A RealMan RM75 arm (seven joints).
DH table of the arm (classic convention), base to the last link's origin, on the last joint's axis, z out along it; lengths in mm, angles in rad. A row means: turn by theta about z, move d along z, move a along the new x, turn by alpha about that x. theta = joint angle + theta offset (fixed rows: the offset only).
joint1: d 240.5  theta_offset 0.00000  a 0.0  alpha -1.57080
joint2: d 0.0  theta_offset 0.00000  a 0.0  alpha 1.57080
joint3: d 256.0  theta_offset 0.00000  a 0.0  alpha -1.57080
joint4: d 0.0  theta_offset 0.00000  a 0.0  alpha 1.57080
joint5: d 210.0  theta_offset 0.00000  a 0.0  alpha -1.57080
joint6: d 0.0  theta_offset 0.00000  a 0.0  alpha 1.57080
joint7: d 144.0  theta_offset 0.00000  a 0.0  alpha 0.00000
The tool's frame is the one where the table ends.
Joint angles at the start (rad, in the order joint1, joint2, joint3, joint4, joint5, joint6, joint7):
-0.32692 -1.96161 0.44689 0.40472 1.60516 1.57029 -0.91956
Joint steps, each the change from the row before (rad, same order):
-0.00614 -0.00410 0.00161 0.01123 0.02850 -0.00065 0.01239
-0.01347 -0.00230 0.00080 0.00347 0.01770 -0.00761 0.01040
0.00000 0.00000 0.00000 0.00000 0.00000 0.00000 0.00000
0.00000 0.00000 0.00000 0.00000 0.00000 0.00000 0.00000
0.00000 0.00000 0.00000 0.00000 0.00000 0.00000 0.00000
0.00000 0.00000 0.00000 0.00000 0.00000 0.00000 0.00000
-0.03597 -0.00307 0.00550 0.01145 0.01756 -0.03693 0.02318
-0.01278 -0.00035 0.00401 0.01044 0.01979 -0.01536 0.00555
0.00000 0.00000 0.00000 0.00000 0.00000 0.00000 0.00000
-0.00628 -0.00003 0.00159 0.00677 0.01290 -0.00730 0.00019
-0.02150 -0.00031 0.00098 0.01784 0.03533 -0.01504 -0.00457
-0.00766 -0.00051 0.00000 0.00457 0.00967 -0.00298 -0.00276
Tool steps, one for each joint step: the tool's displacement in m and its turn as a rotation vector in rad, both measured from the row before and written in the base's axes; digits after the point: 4 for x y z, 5 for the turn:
0.0020 0.0012 -0.0035 -0.01708 0.02926 -0.01670
0.0030 0.0042 -0.0027 -0.00903 0.02070 -0.01354
0.0000 0.0000 0.0000 0.00000 0.00000 0.00000
0.0000 0.0000 0.0000 0.00000 0.00000 0.00000
0.0000 0.0000 0.0000 0.00000 0.00000 0.00000
0.0000 0.0000 0.0000 0.00000 0.00000 0.00000
0.0068 0.0144 -0.0021 0.00368 0.05002 -0.02176
0.0020 0.0049 -0.0011 -0.00840 0.03052 -0.00817
0.0000 0.0000 0.0000 0.00000 0.00000 0.00000
0.0009 0.0024 -0.0004 -0.00644 0.01614 -0.00348
0.0042 0.0074 -0.0008 -0.01776 0.03690 -0.01358
0.0019 0.0025 -0.0004 -0.00571 0.00793 -0.00530

